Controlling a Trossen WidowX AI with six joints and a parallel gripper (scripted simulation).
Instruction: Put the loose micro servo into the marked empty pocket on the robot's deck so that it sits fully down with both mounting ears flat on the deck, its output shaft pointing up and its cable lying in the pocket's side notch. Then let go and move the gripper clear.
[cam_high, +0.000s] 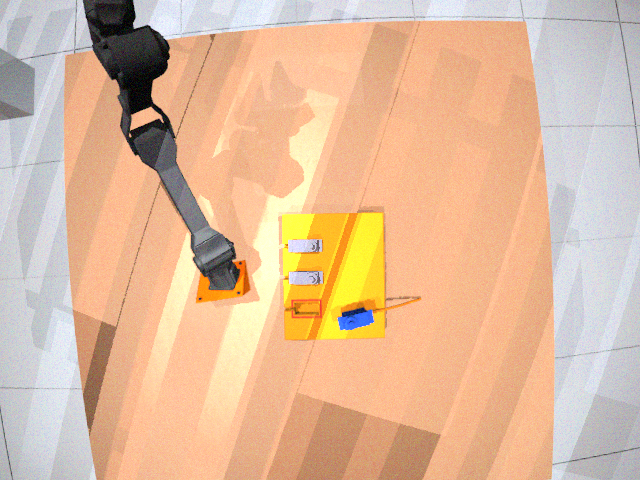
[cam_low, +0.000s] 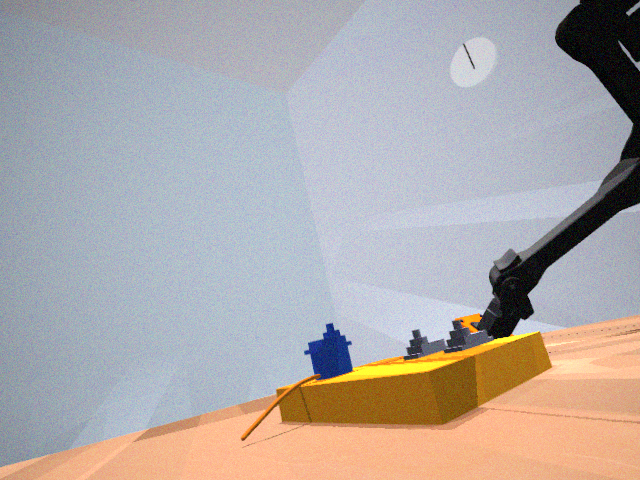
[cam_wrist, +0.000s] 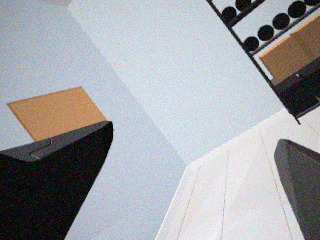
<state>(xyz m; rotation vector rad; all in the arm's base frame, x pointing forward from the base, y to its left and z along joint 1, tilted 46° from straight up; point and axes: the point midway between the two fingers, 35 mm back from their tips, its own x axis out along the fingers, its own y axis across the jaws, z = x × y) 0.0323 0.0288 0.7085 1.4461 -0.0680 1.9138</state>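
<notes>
Now: gripper tip 55 cm to the left of the yellow deck, 51 cm above it and 35 cm short of it.
</notes>
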